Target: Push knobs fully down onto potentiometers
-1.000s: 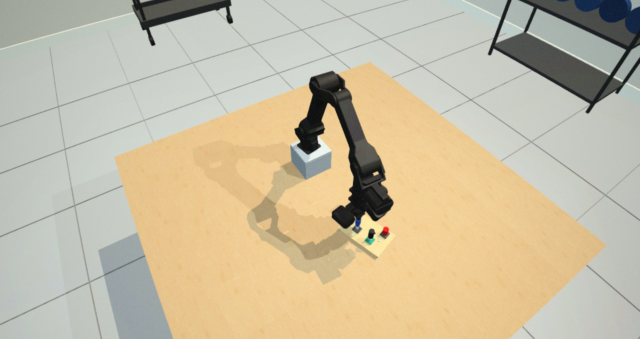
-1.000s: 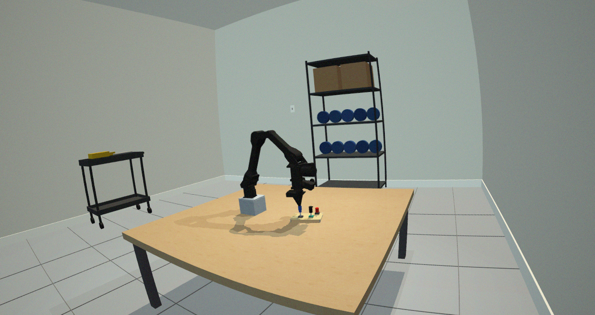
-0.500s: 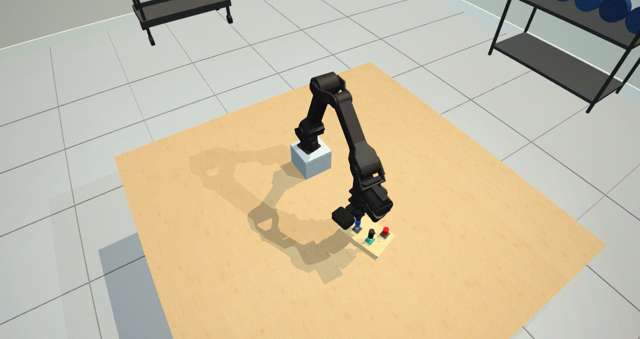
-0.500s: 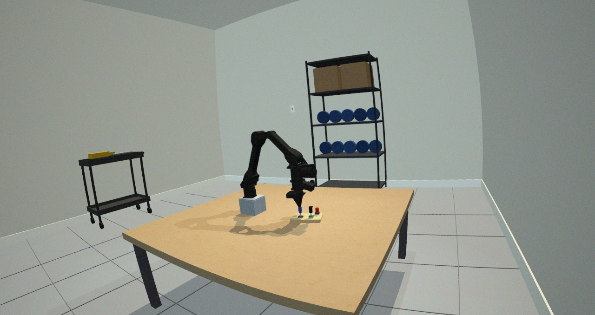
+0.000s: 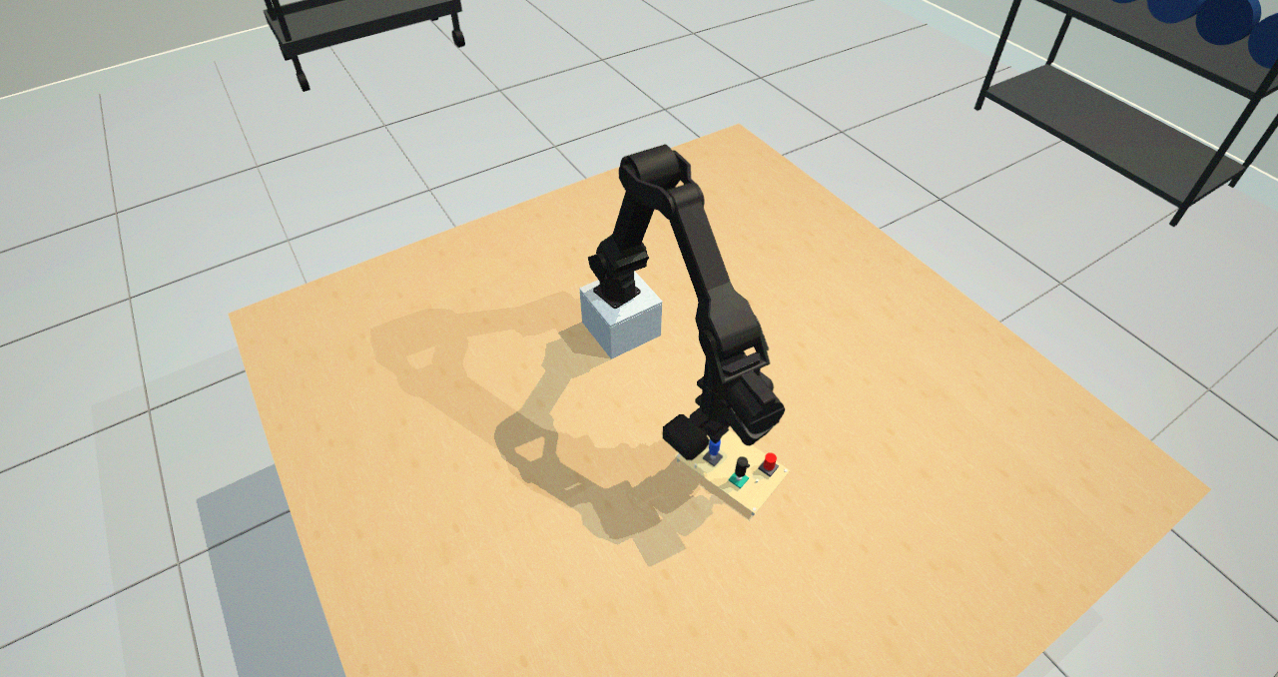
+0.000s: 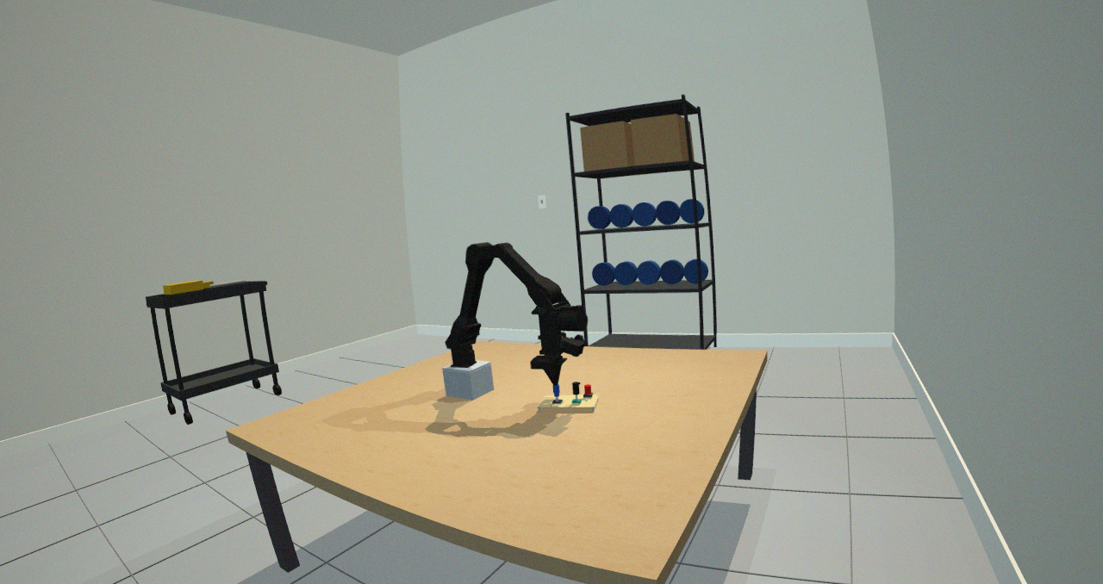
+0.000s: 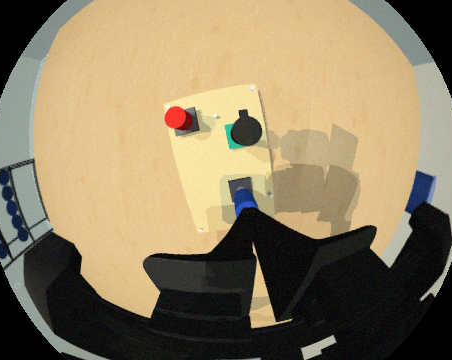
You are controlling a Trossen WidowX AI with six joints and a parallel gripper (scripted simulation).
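Now: the blue knob 2 cm below my gripper tip.
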